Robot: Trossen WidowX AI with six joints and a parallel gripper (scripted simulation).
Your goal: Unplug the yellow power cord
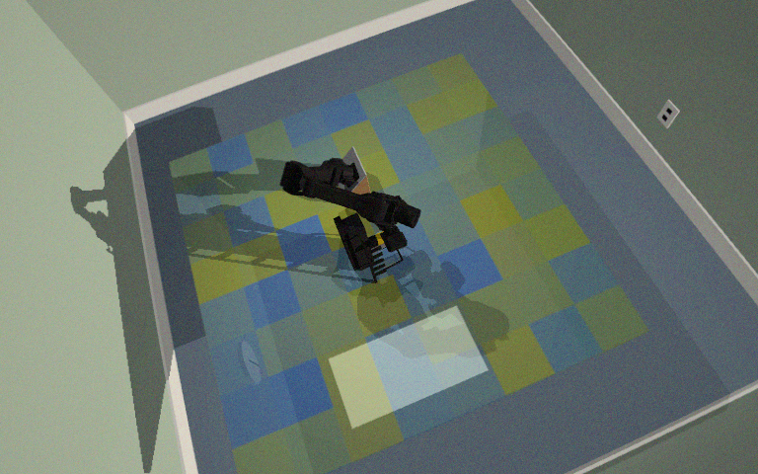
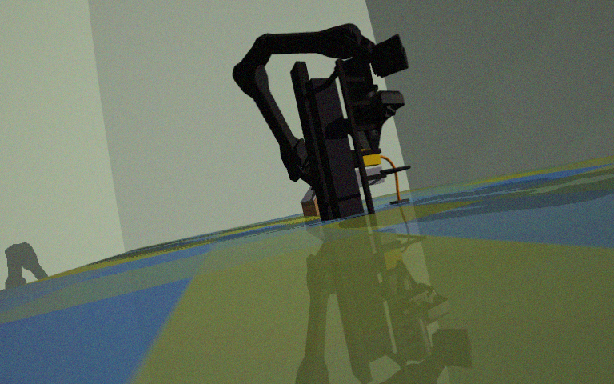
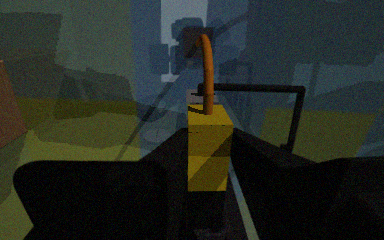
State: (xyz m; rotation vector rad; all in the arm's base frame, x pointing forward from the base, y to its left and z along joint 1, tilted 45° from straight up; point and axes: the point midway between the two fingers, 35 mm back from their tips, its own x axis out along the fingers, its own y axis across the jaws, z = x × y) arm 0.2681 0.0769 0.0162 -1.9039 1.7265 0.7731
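The yellow plug lies 10 mm ahead of my gripper tip and 30 mm to the right of it.
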